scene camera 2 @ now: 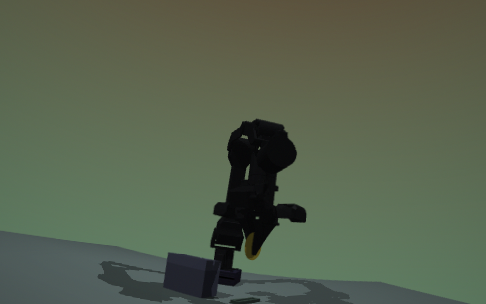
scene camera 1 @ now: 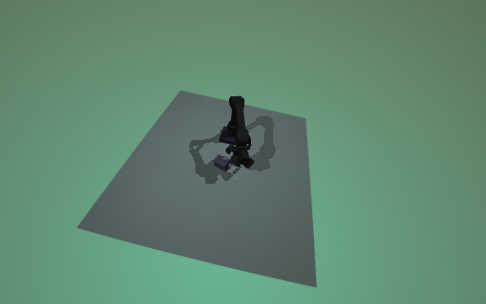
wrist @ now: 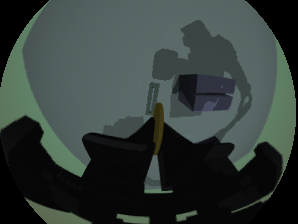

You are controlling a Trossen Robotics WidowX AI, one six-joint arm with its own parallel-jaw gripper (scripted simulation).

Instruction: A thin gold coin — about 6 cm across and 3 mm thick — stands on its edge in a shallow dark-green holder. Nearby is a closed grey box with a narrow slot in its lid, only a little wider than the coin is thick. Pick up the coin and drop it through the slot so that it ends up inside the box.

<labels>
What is my gripper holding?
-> A gold coin.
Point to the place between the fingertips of my gripper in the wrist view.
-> At 154,120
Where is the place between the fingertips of my gripper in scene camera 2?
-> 252,255
</labels>
